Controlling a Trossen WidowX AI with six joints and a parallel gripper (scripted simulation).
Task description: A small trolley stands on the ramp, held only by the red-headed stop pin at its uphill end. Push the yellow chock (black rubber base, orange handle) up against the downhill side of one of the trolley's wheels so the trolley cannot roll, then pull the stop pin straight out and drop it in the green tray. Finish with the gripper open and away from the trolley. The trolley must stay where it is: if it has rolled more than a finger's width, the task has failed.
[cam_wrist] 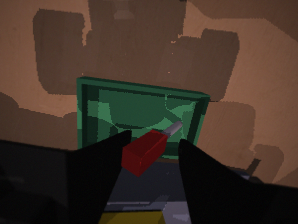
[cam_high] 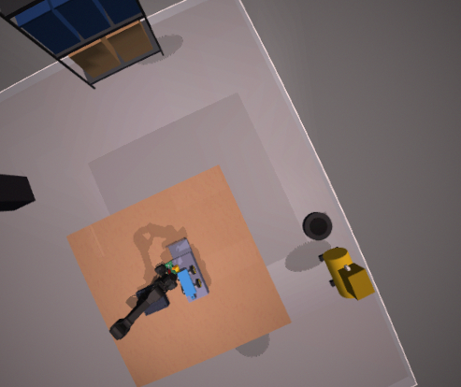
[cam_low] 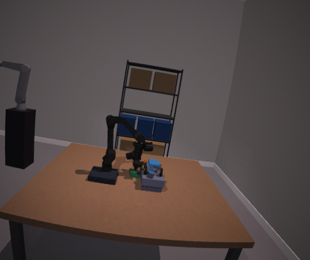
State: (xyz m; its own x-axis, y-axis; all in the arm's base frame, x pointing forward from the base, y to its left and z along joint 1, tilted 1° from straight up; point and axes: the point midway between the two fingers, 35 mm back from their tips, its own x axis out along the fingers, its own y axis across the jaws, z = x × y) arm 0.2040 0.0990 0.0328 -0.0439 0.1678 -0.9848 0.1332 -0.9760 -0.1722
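Now: gripper tip 1 cm to the right of the red-headed stop pin. Round my gripper tip: yellow chock (7 cm ahead, 4 cm above); green tray (5 cm below, 1 cm to the right); grey ramp (13 cm ahead, 10 cm to the right).
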